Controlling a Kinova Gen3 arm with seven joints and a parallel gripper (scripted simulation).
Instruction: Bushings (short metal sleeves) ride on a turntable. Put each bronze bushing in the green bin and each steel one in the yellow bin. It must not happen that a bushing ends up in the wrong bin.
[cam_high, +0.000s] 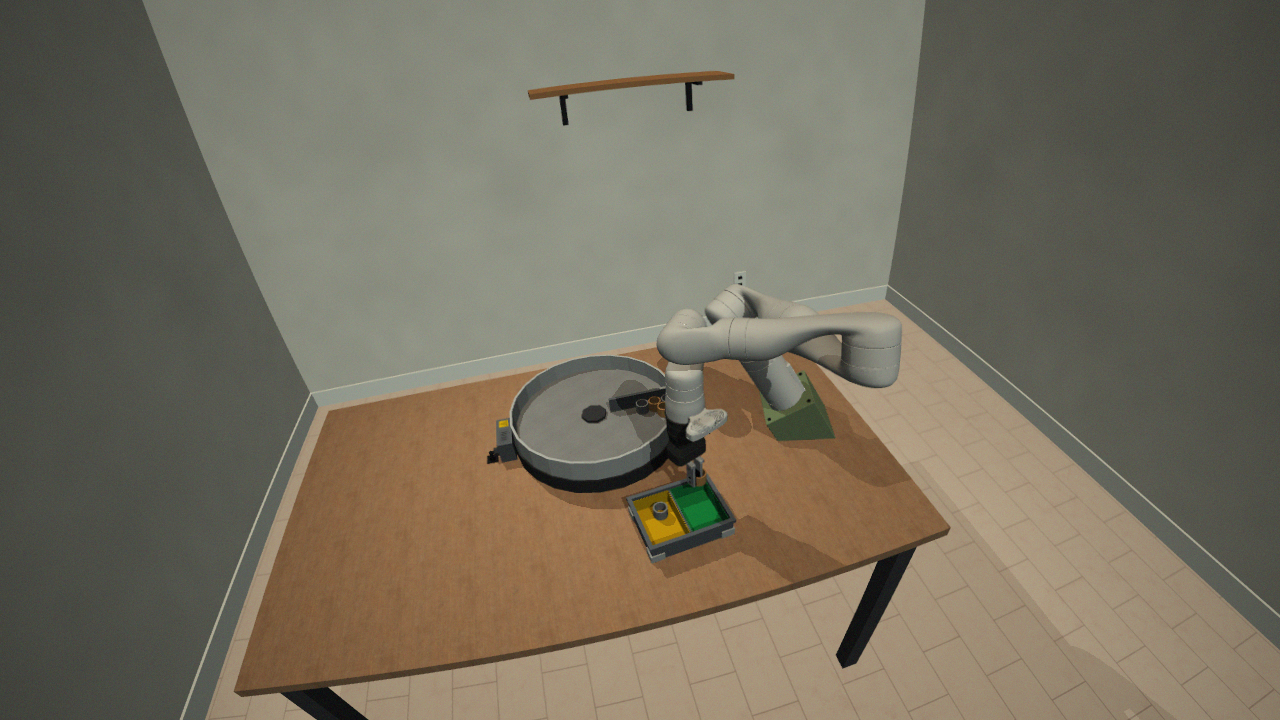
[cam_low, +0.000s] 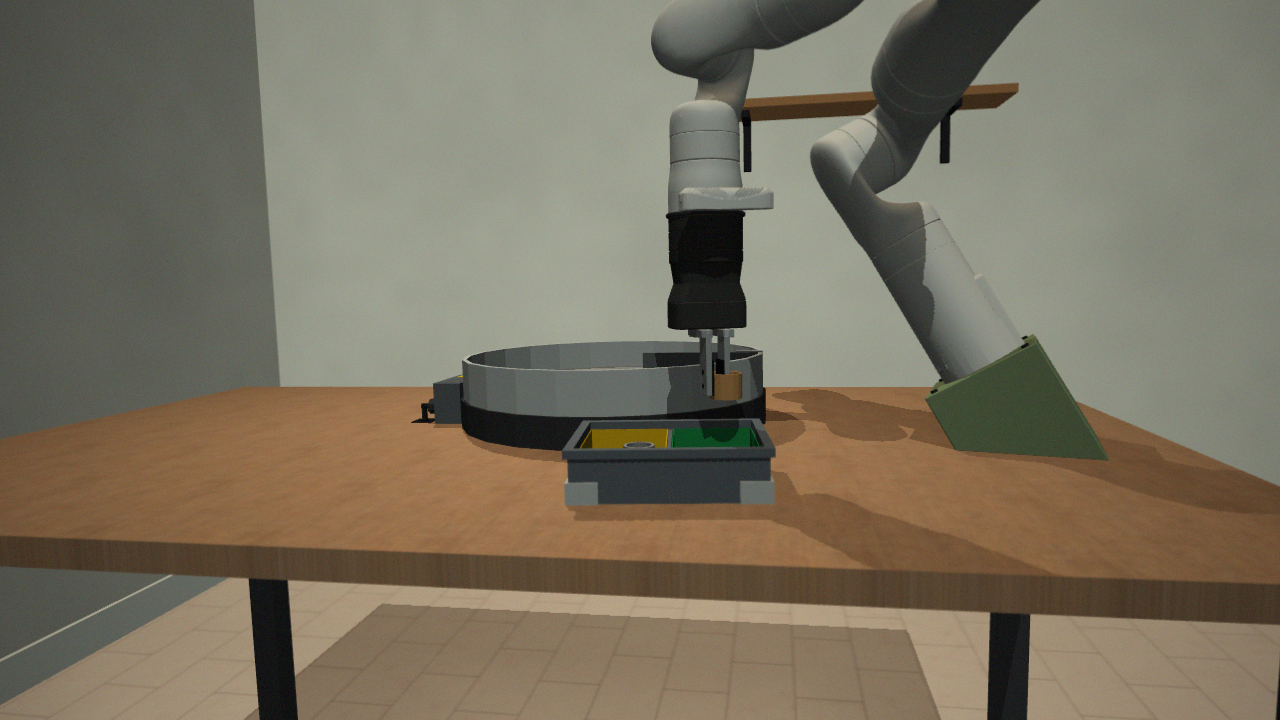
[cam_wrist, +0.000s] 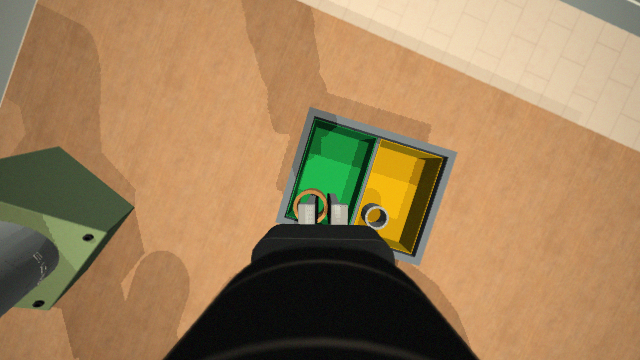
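The bin lies 50 mm ahead of my hand, 30 mm to the left of it and 80 mm below it. Also, from my hand: grey turntable (120 mm ahead, 340 mm to the right, 50 mm below).
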